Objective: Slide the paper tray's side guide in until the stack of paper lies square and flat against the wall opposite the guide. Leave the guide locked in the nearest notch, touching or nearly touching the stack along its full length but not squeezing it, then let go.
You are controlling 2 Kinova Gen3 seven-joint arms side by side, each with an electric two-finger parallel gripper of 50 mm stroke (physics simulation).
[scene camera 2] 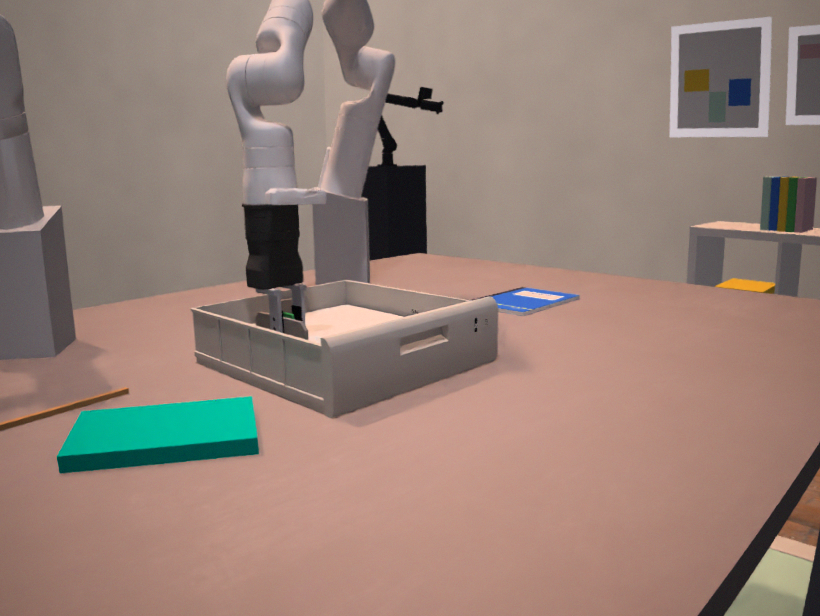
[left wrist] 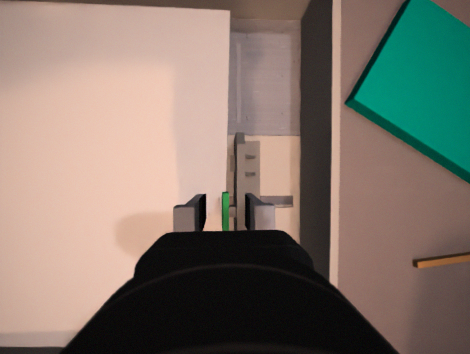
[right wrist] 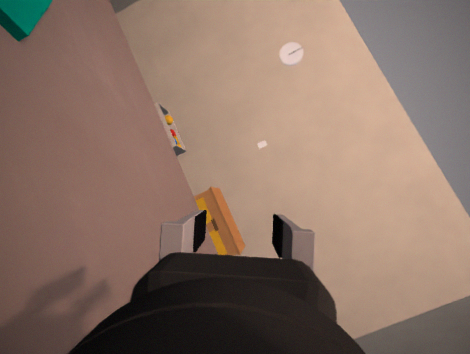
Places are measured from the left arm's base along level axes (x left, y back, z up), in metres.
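Pixels of known places: left gripper, fingertip midpoint: [scene camera 2: 288,332] [left wrist: 224,206]; right gripper, fingertip midpoint: [right wrist: 239,226]; left arm's base at its link origin: [scene camera 2: 340,193]; right arm's base at its link origin: [scene camera 2: 15,219].
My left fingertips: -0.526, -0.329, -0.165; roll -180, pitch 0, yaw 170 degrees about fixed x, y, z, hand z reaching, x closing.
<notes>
For each thing: its top centre in the pictures, then the offset to it from my left fingertips, as dx, dy, dz.
- grey paper tray at its top centre: [left wrist: 112,170] [scene camera 2: 339,299] +0.064, -0.043, +0.039
- white paper stack at its top centre: [left wrist: 103,179] [scene camera 2: 354,328] +0.098, -0.041, -0.011
- grey side guide at its top centre: [left wrist: 228,214] [scene camera 2: 285,313] -0.002, +0.002, +0.027
- green tab at its top centre: [left wrist: 225,214] [scene camera 2: 286,313] +0.000, +0.001, +0.027
- green block at its top centre: [scene camera 2: 163,423] [left wrist: 462,95] -0.264, -0.061, -0.037
- orange stick at its top centre: [scene camera 2: 64,405] -0.283, +0.120, -0.048
- blue booklet at its top centre: [scene camera 2: 522,298] +0.587, -0.092, -0.047
The grey paper tray [scene camera 2: 397,371] stands on the table. The white paper stack [scene camera 2: 357,316] [left wrist: 110,125] lies flat in it, its near edge straight in the left wrist view. The grey side guide [scene camera 2: 265,319] [left wrist: 240,170] stands upright beside that edge, nearly parallel, with a very narrow gap or contact; I cannot tell which. A green tab [scene camera 2: 288,314] [left wrist: 225,211] is on the guide's stack side. My left gripper [scene camera 2: 286,311] [left wrist: 224,206] is open, its fingers on either side of the tab and guide. My right gripper [right wrist: 239,226] is open and empty. The wall opposite the guide is hidden in the left wrist view.
A green block [scene camera 2: 162,427] [left wrist: 425,85] [right wrist: 22,15] and an orange stick [scene camera 2: 66,407] [left wrist: 442,260] lie outside the tray on the guide's side. A blue booklet [scene camera 2: 530,300] lies behind the tray. An orange box [right wrist: 225,222] shows beyond the table edge.
</notes>
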